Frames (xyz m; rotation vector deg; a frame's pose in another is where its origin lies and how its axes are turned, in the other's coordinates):
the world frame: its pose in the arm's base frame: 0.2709 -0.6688 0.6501 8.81 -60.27 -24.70
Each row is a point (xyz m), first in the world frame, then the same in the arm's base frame.
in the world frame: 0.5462 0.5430 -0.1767
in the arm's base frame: 0.8009 -0.4176 1.1797
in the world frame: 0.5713 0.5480 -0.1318
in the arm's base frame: 0.7739 -0.4199 1.2237
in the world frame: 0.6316 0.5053 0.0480
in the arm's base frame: 0.6322 -0.4691 1.3473
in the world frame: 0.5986 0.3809 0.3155
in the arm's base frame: 0.3531 -0.5465 1.4125
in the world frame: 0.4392 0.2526 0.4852
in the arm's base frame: 0.1044 -0.5830 1.3261
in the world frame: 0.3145 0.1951 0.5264
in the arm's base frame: 0.0006 -0.5800 1.2273
